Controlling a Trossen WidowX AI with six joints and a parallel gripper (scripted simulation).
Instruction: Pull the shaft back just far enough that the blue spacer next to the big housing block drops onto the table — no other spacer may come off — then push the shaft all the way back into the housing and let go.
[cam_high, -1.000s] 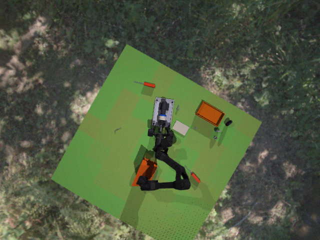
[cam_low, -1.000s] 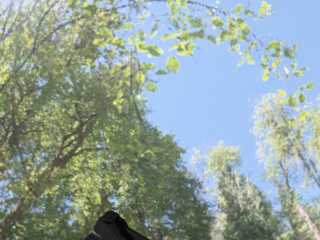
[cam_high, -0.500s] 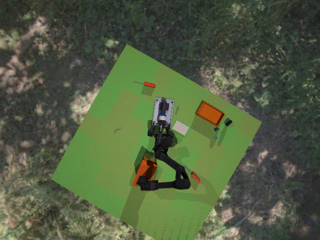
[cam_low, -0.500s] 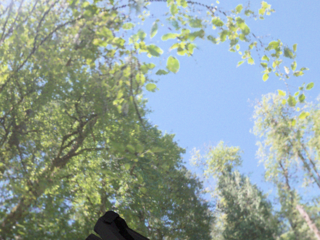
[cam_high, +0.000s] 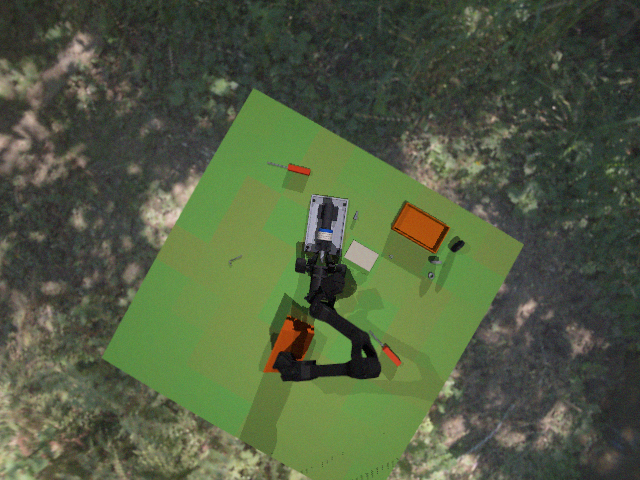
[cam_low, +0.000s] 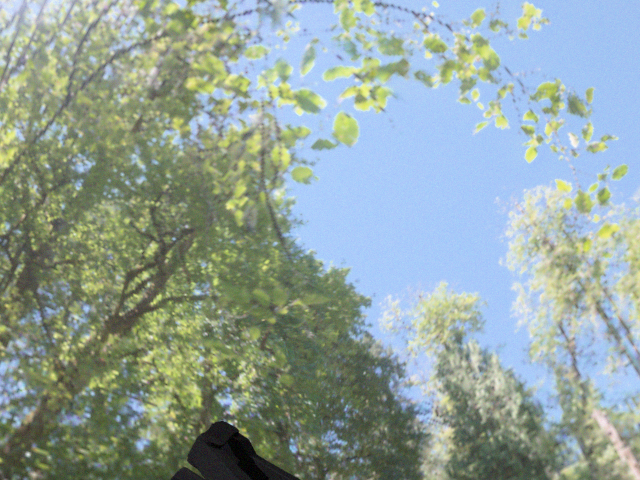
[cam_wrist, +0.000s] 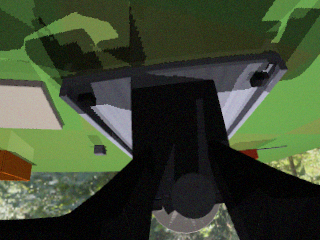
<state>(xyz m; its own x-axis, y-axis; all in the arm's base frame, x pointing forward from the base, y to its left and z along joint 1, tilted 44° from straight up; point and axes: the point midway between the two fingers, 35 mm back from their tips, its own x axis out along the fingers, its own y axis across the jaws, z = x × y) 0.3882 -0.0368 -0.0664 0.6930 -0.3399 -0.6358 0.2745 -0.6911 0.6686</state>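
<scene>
My gripper tip is 5 cm short of the grey shaft, 2 cm to the right of it and 2 cm below it. Round my gripper tip: beige plate (5 cm ahead, 15 cm to the right, 5 cm below); orange tray (25 cm ahead, 32 cm to the right, 5 cm below); blue spacer (8 cm ahead, 2 cm to the left, 2 cm above).
</scene>
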